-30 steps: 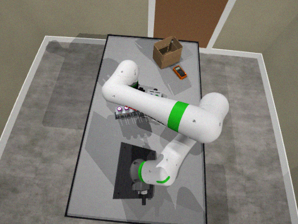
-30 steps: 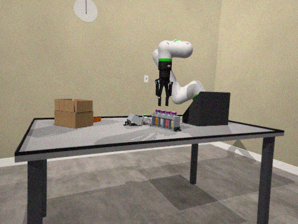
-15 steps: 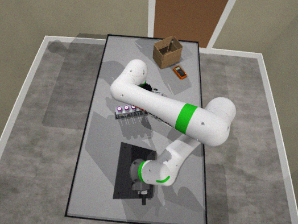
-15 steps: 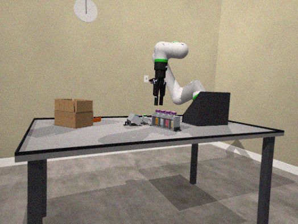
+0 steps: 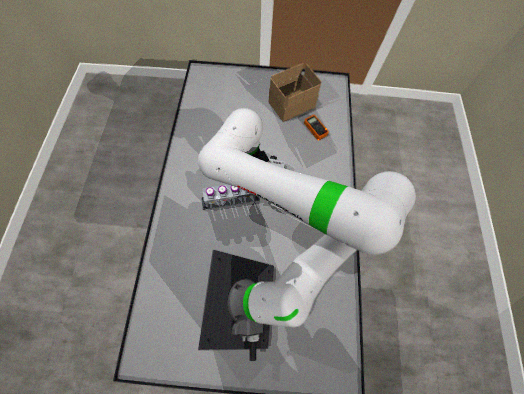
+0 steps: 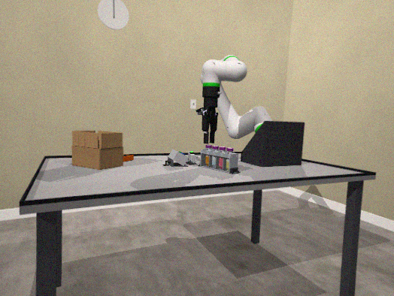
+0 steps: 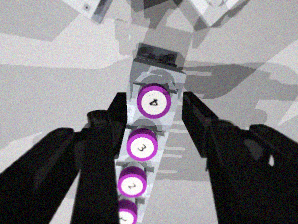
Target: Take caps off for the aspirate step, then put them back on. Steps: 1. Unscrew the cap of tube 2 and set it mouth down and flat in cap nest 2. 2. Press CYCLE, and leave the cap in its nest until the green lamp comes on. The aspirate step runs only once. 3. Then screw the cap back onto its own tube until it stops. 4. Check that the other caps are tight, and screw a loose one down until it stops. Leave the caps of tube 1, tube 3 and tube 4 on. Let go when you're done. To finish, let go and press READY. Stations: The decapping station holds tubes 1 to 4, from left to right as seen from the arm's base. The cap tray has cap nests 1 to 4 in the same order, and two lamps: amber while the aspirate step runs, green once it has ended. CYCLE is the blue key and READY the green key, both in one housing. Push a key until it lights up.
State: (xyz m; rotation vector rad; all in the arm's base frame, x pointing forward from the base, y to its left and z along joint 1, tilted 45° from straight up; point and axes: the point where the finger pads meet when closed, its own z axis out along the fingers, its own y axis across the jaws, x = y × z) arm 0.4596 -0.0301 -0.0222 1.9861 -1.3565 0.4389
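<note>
The cap 4 is 50 mm below my hand. Round my hand: cap 1: 150 mm to the left, 50 mm below, 30 mm behind; cap 3: 50 mm to the left, 50 mm below, 10 mm behind; purple cap marked 2: 100 mm to the left, 50 mm below, 20 mm behind.
</note>
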